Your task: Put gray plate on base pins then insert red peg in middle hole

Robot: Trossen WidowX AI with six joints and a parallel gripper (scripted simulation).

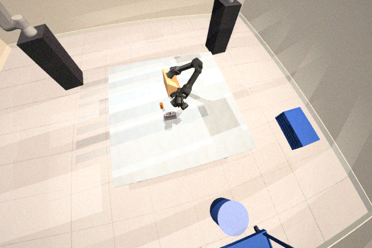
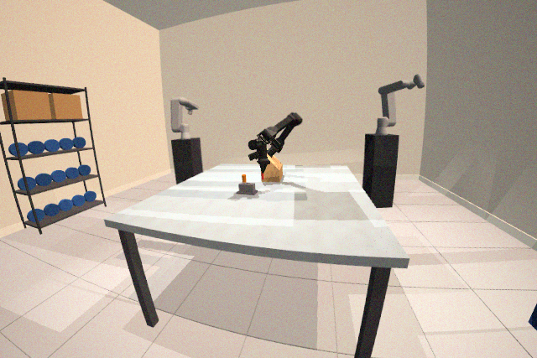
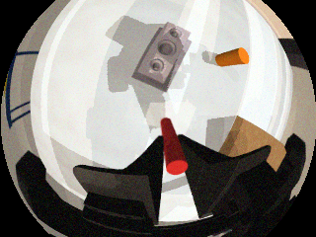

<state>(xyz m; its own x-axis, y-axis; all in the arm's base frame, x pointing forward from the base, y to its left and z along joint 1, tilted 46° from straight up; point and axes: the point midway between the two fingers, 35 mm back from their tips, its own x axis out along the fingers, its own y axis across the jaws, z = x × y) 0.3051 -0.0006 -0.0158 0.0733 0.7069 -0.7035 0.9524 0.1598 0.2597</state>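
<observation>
My gripper tip is 20 mm short of the gray plate, 100 mm to the left of it and 70 mm above it. The rest, counted from my gripper tip: base (20 mm ahead, 100 mm to the right, 110 mm below); then red peg (right at my gripper tip); then orange cylinder (90 mm behind, 140 mm to the right, 80 mm below).
</observation>
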